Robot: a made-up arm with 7 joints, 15 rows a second.
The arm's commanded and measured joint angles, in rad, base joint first. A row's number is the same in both.
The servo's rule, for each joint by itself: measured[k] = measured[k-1] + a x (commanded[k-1-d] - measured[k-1]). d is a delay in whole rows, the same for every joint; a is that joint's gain. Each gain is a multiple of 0.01, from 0.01 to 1. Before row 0 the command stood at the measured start. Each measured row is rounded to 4 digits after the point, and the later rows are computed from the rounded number. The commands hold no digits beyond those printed.
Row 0, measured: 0.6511, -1.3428, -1.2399, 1.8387, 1.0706, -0.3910, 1.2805
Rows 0 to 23, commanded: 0.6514, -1.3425, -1.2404, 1.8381, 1.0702, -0.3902, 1.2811; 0.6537, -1.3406, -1.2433, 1.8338, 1.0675, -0.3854, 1.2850; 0.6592, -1.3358, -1.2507, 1.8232, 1.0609, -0.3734, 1.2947; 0.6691, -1.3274, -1.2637, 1.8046, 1.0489, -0.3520, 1.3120; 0.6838, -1.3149, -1.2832, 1.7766, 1.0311, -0.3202, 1.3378; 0.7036, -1.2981, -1.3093, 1.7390, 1.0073, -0.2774, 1.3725; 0.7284, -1.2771, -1.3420, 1.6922, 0.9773, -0.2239, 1.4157; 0.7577, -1.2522, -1.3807, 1.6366, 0.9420, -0.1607, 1.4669; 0.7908, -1.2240, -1.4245, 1.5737, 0.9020, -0.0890, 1.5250; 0.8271, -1.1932, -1.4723, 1.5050, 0.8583, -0.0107, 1.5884; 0.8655, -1.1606, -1.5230, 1.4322, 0.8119, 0.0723, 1.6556; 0.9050, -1.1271, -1.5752, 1.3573, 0.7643, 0.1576, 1.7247; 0.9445, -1.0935, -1.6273, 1.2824, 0.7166, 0.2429, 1.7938; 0.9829, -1.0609, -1.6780, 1.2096, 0.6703, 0.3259, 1.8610; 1.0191, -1.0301, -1.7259, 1.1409, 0.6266, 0.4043, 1.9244; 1.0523, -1.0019, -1.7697, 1.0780, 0.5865, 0.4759, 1.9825; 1.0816, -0.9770, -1.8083, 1.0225, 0.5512, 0.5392, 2.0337; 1.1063, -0.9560, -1.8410, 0.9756, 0.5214, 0.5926, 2.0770; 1.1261, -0.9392, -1.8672, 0.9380, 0.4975, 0.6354, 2.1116; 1.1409, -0.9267, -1.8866, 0.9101, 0.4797, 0.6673, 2.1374; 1.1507, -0.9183, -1.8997, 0.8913, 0.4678, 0.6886, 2.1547; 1.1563, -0.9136, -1.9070, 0.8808, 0.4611, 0.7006, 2.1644; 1.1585, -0.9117, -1.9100, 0.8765, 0.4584, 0.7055, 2.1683; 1.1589, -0.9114, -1.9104, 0.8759, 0.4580, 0.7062, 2.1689
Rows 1 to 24, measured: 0.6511, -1.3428, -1.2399, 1.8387, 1.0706, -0.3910, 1.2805; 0.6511, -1.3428, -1.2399, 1.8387, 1.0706, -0.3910, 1.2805; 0.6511, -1.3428, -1.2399, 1.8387, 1.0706, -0.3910, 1.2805; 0.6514, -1.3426, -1.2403, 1.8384, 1.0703, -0.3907, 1.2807; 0.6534, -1.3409, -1.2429, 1.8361, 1.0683, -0.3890, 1.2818; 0.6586, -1.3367, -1.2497, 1.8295, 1.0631, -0.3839, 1.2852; 0.6679, -1.3290, -1.2619, 1.8168, 1.0532, -0.3734, 1.2922; 0.6821, -1.3173, -1.2804, 1.7963, 1.0377, -0.3558, 1.3041; 0.7012, -1.3014, -1.3055, 1.7671, 1.0164, -0.3299, 1.3219; 0.7254, -1.2812, -1.3373, 1.7289, 0.9890, -0.2949, 1.3463; 0.7541, -1.2571, -1.3751, 1.6818, 0.9561, -0.2506, 1.3777; 0.7868, -1.2296, -1.4181, 1.6267, 0.9182, -0.1973, 1.4160; 0.8227, -1.1994, -1.4653, 1.5646, 0.8763, -0.1357, 1.4608; 0.8608, -1.1672, -1.5155, 1.4971, 0.8312, -0.0671, 1.5114; 0.9001, -1.1339, -1.5674, 1.4258, 0.7844, 0.0071, 1.5669; 0.9396, -1.1004, -1.6195, 1.3527, 0.7369, 0.0849, 1.6259; 0.9781, -1.0676, -1.6704, 1.2797, 0.6903, 0.1644, 1.6870; 1.0146, -1.0365, -1.7187, 1.2089, 0.6457, 0.2436, 1.7487; 1.0482, -1.0078, -1.7631, 1.1421, 0.6043, 0.3203, 1.8095; 1.0779, -0.9822, -1.8024, 1.0811, 0.5671, 0.3925, 1.8678; 1.1032, -0.9605, -1.8360, 1.0273, 0.5351, 0.4585, 1.9222; 1.1236, -0.9428, -1.8631, 0.9818, 0.5088, 0.5169, 1.9714; 1.1390, -0.9294, -1.8835, 0.9452, 0.4884, 0.5665, 2.0146; 1.1494, -0.9202, -1.8976, 0.9177, 0.4740, 0.6068, 2.0510
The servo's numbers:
d 3
a 0.89 0.83 0.87 0.51 0.70 0.33 0.26

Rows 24 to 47, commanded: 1.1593, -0.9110, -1.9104, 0.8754, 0.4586, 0.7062, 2.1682; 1.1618, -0.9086, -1.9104, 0.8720, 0.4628, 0.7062, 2.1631; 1.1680, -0.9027, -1.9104, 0.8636, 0.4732, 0.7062, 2.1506; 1.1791, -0.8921, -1.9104, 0.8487, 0.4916, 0.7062, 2.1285; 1.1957, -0.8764, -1.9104, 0.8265, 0.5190, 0.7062, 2.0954; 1.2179, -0.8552, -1.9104, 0.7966, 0.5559, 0.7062, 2.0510; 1.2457, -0.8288, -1.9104, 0.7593, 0.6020, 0.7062, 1.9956; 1.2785, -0.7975, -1.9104, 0.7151, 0.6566, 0.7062, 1.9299; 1.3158, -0.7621, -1.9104, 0.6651, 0.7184, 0.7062, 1.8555; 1.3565, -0.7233, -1.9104, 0.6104, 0.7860, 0.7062, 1.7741; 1.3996, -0.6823, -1.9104, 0.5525, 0.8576, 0.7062, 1.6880; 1.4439, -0.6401, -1.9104, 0.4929, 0.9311, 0.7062, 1.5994; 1.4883, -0.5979, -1.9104, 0.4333, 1.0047, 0.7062, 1.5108; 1.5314, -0.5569, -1.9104, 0.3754, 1.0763, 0.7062, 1.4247; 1.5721, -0.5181, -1.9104, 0.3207, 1.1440, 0.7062, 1.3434; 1.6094, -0.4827, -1.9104, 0.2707, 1.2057, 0.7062, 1.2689; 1.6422, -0.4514, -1.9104, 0.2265, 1.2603, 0.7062, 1.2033; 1.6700, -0.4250, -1.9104, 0.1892, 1.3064, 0.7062, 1.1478; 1.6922, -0.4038, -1.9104, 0.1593, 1.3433, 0.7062, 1.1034; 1.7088, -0.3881, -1.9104, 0.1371, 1.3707, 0.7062, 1.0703; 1.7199, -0.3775, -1.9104, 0.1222, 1.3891, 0.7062, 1.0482; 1.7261, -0.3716, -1.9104, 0.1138, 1.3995, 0.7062, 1.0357; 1.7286, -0.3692, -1.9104, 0.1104, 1.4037, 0.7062, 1.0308; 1.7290, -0.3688, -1.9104, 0.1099, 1.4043, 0.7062, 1.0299
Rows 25 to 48, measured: 1.1555, -0.9147, -1.9058, 0.8989, 0.4650, 0.6378, 2.0805; 1.1582, -0.9122, -1.9095, 0.8875, 0.4604, 0.6601, 2.1033; 1.1588, -0.9115, -1.9103, 0.8816, 0.4587, 0.6753, 2.1204; 1.1592, -0.9111, -1.9104, 0.8784, 0.4586, 0.6855, 2.1328; 1.1615, -0.9090, -1.9104, 0.8751, 0.4615, 0.6923, 2.1407; 1.1673, -0.9038, -1.9104, 0.8692, 0.4697, 0.6969, 2.1433; 1.1778, -0.8941, -1.9104, 0.8587, 0.4850, 0.7000, 2.1395; 1.1937, -0.8794, -1.9104, 0.8423, 0.5088, 0.7020, 2.1280; 1.2152, -0.8593, -1.9104, 0.8190, 0.5418, 0.7034, 2.1080; 1.2423, -0.8340, -1.9104, 0.7886, 0.5839, 0.7043, 2.0788; 1.2745, -0.8037, -1.9104, 0.7511, 0.6348, 0.7049, 2.0401; 1.3113, -0.7692, -1.9104, 0.7072, 0.6933, 0.7053, 1.9921; 1.3515, -0.7311, -1.9104, 0.6578, 0.7582, 0.7056, 1.9354; 1.3943, -0.6906, -1.9104, 0.6041, 0.8278, 0.7058, 1.8711; 1.4384, -0.6487, -1.9104, 0.5474, 0.9001, 0.7059, 1.8005; 1.4828, -0.6065, -1.9104, 0.4892, 0.9733, 0.7060, 1.7252; 1.5261, -0.5653, -1.9104, 0.4312, 1.0454, 0.7061, 1.6471; 1.5670, -0.5261, -1.9104, 0.3748, 1.1144, 0.7061, 1.5681; 1.6047, -0.4901, -1.9104, 0.3217, 1.1783, 0.7061, 1.4903; 1.6381, -0.4580, -1.9104, 0.2731, 1.2357, 0.7061, 1.4157; 1.6665, -0.4306, -1.9104, 0.2303, 1.2852, 0.7061, 1.3460; 1.6894, -0.4084, -1.9104, 0.1941, 1.3259, 0.7061, 1.2829; 1.7067, -0.3916, -1.9104, 0.1650, 1.3573, 0.7061, 1.2276; 1.7184, -0.3799, -1.9104, 0.1432, 1.3796, 0.7061, 1.1810
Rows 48 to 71, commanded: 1.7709, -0.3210, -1.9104, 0.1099, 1.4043, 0.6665, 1.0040; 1.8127, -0.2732, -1.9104, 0.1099, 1.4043, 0.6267, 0.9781; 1.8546, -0.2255, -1.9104, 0.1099, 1.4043, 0.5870, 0.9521; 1.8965, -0.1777, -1.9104, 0.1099, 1.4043, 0.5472, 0.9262; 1.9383, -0.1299, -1.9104, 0.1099, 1.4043, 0.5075, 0.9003; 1.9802, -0.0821, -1.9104, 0.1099, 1.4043, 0.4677, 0.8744; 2.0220, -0.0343, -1.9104, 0.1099, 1.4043, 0.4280, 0.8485; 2.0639, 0.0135, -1.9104, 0.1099, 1.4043, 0.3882, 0.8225; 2.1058, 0.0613, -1.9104, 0.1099, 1.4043, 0.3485, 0.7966; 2.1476, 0.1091, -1.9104, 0.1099, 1.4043, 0.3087, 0.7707; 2.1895, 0.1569, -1.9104, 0.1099, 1.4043, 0.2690, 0.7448; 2.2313, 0.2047, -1.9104, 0.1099, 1.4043, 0.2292, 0.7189; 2.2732, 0.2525, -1.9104, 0.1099, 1.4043, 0.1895, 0.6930; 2.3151, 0.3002, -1.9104, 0.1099, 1.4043, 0.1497, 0.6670; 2.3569, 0.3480, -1.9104, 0.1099, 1.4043, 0.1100, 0.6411; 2.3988, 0.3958, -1.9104, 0.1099, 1.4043, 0.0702, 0.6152; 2.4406, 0.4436, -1.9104, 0.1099, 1.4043, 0.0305, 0.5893; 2.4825, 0.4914, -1.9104, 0.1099, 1.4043, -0.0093, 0.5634; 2.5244, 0.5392, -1.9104, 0.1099, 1.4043, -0.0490, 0.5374; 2.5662, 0.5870, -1.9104, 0.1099, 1.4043, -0.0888, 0.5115; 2.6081, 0.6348, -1.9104, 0.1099, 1.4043, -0.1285, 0.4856; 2.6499, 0.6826, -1.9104, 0.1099, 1.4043, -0.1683, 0.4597; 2.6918, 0.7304, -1.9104, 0.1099, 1.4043, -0.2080, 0.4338; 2.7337, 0.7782, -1.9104, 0.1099, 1.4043, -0.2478, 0.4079
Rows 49 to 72, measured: 1.7253, -0.3730, -1.9104, 0.1282, 1.3935, 0.7061, 1.1432; 1.7282, -0.3698, -1.9104, 0.1191, 1.4006, 0.7061, 1.1140; 1.7289, -0.3690, -1.9104, 0.1144, 1.4032, 0.7061, 1.0921; 1.7663, -0.3292, -1.9104, 0.1121, 1.4040, 0.6930, 1.0692; 1.8076, -0.2827, -1.9104, 0.1110, 1.4042, 0.6711, 1.0455; 1.8494, -0.2352, -1.9104, 0.1104, 1.4043, 0.6433, 1.0212; 1.8913, -0.1875, -1.9104, 0.1101, 1.4043, 0.6116, 0.9965; 1.9331, -0.1397, -1.9104, 0.1100, 1.4043, 0.5772, 0.9715; 1.9750, -0.0919, -1.9104, 0.1099, 1.4043, 0.5411, 0.9463; 2.0168, -0.0441, -1.9104, 0.1099, 1.4043, 0.5038, 0.9209; 2.0587, 0.0037, -1.9104, 0.1099, 1.4043, 0.4657, 0.8953; 2.1006, 0.0515, -1.9104, 0.1099, 1.4043, 0.4270, 0.8696; 2.1424, 0.0993, -1.9104, 0.1099, 1.4043, 0.3880, 0.8439; 2.1843, 0.1471, -1.9104, 0.1099, 1.4043, 0.3487, 0.8181; 2.2261, 0.1949, -1.9104, 0.1099, 1.4043, 0.3093, 0.7923; 2.2680, 0.2427, -1.9104, 0.1099, 1.4043, 0.2698, 0.7665; 2.3099, 0.2904, -1.9104, 0.1099, 1.4043, 0.2302, 0.7406; 2.3517, 0.3382, -1.9104, 0.1099, 1.4043, 0.1905, 0.7147; 2.3936, 0.3860, -1.9104, 0.1099, 1.4043, 0.1508, 0.6888; 2.4354, 0.4338, -1.9104, 0.1099, 1.4043, 0.1111, 0.6629; 2.4773, 0.4816, -1.9104, 0.1099, 1.4043, 0.0714, 0.6370; 2.5192, 0.5294, -1.9104, 0.1099, 1.4043, 0.0317, 0.6111; 2.5610, 0.5772, -1.9104, 0.1099, 1.4043, -0.0081, 0.5852; 2.6029, 0.6250, -1.9104, 0.1099, 1.4043, -0.0478, 0.5593
